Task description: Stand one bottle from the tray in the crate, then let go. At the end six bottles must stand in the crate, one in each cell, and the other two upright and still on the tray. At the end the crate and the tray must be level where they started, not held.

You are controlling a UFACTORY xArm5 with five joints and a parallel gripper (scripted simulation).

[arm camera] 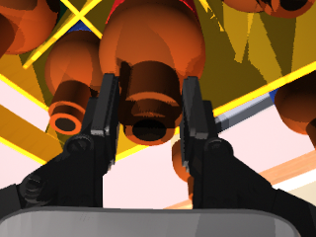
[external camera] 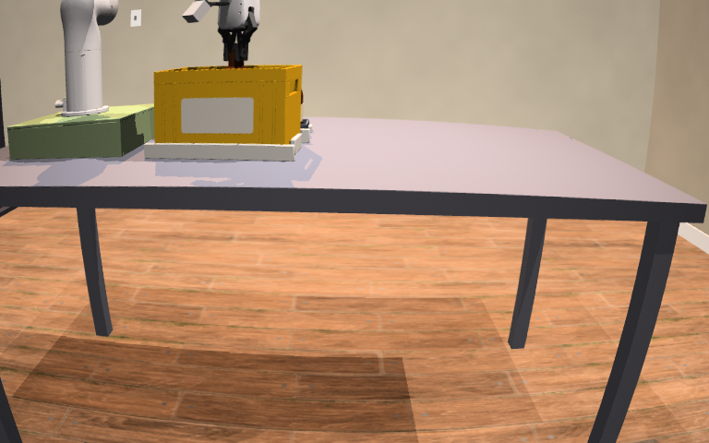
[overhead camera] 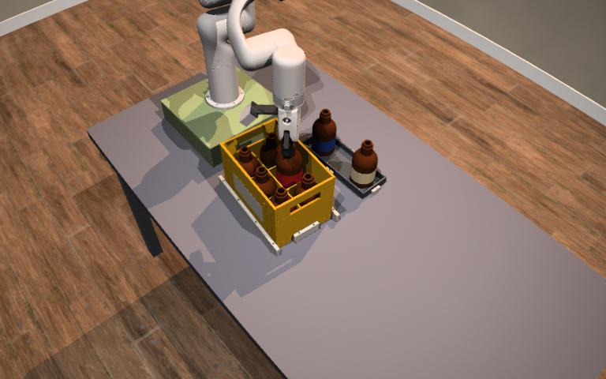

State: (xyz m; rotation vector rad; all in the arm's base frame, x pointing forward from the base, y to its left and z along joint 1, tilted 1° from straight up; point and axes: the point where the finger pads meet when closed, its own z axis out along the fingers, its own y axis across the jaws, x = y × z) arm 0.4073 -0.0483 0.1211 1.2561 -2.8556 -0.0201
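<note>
Now: hand 120 mm above the yellow crate and 40 mm to the left of it. Round my hand: dark tray: 200 mm to the left, 190 mm below, 10 mm ahead.
</note>
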